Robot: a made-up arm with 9 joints. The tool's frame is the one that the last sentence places.
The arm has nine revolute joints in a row. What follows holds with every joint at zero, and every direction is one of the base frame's.
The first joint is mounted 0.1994 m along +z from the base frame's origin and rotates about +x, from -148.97 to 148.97 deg.
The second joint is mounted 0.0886 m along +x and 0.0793 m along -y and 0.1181 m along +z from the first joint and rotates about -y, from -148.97 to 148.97 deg.
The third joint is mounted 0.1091 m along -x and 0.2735 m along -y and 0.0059 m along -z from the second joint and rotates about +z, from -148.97 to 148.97 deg.
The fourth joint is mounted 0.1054 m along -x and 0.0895 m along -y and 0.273 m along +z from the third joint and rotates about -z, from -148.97 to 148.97 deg.
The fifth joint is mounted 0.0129 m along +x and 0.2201 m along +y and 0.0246 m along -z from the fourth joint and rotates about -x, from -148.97 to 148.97 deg.
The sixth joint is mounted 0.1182 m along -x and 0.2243 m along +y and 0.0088 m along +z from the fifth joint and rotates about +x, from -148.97 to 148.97 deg.
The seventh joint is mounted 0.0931 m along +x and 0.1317 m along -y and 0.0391 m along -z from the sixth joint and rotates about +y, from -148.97 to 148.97 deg.
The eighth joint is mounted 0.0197 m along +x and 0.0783 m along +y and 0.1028 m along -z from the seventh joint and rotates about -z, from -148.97 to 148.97 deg.
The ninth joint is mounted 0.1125 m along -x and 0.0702 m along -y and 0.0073 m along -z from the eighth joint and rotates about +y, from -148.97 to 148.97 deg.
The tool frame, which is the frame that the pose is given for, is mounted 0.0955 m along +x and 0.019 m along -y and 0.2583 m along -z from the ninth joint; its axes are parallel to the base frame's.
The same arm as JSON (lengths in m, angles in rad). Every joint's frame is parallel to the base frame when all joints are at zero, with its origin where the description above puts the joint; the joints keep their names.
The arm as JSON. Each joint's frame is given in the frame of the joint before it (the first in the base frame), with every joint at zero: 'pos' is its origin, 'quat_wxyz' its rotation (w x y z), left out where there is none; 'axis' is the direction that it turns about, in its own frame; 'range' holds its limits. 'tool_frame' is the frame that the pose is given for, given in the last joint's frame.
{
  "length_unit": "m",
  "angle_unit": "rad",
  "joints": [
    {
      "joint": "joint 1",
      "pos": [
        0.0,
        0.0,
        0.1994
      ],
      "axis": "+x",
      "range": [
        -2.6,
        2.6
      ]
    },
    {
      "joint": "joint 2",
      "pos": [
        0.0886,
        -0.0793,
        0.1181
      ],
      "axis": "-y",
      "range": [
        -2.6,
        2.6
      ]
    },
    {
      "joint": "joint 3",
      "pos": [
        -0.1091,
        -0.2735,
        -0.0059
      ],
      "axis": "+z",
      "range": [
        -2.6,
        2.6
      ]
    },
    {
      "joint": "joint 4",
      "pos": [
        -0.1054,
        -0.0895,
        0.273
      ],
      "axis": "-z",
      "range": [
        -2.6,
        2.6
      ]
    },
    {
      "joint": "joint 5",
      "pos": [
        0.0129,
        0.2201,
        -0.0246
      ],
      "axis": "-x",
      "range": [
        -2.6,
        2.6
      ]
    },
    {
      "joint": "joint 6",
      "pos": [
        -0.1182,
        0.2243,
        0.0088
      ],
      "axis": "+x",
      "range": [
        -2.6,
        2.6
      ]
    },
    {
      "joint": "joint 7",
      "pos": [
        0.0931,
        -0.1317,
        -0.0391
      ],
      "axis": "+y",
      "range": [
        -2.6,
        2.6
      ]
    },
    {
      "joint": "joint 8",
      "pos": [
        0.0197,
        0.0783,
        -0.1028
      ],
      "axis": "-z",
      "range": [
        -2.6,
        2.6
      ]
    },
    {
      "joint": "joint 9",
      "pos": [
        -0.1125,
        -0.0702,
        -0.0073
      ],
      "axis": "+y",
      "range": [
        -2.6,
        2.6
      ]
    }
  ],
  "tool_frame": {
    "pos": [
      0.0955,
      -0.019,
      -0.2583
    ]
  }
}

